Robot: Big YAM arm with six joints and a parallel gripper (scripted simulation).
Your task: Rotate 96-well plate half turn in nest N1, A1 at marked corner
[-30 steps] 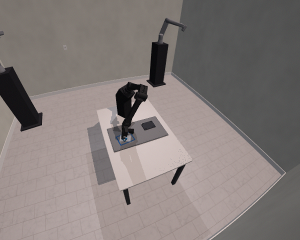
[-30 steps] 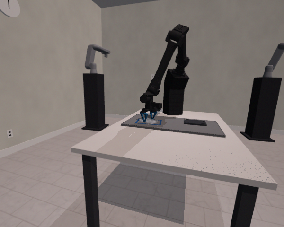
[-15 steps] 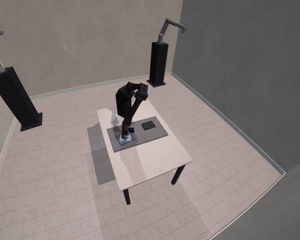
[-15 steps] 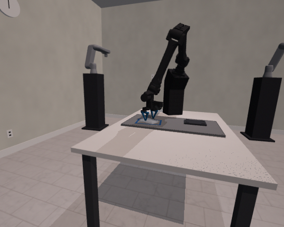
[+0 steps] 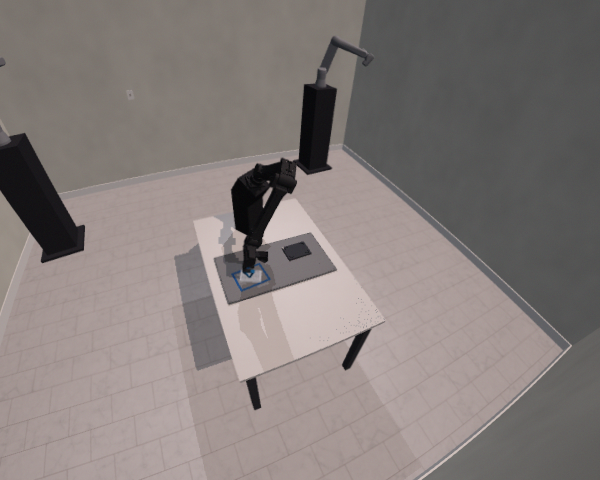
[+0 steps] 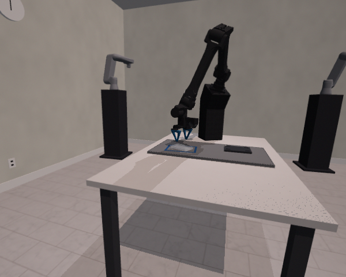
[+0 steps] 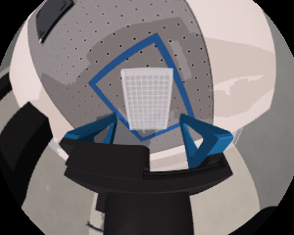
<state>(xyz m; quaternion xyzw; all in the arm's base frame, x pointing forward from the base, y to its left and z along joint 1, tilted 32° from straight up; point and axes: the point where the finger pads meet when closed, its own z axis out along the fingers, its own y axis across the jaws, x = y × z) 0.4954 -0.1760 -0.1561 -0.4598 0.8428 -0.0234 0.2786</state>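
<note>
Now: the 96-well plate 60 mm below my hand. The rest, counted from my hand: dark plate nest N1 (70 mm behind, 360 mm to the left, 60 mm below).
</note>
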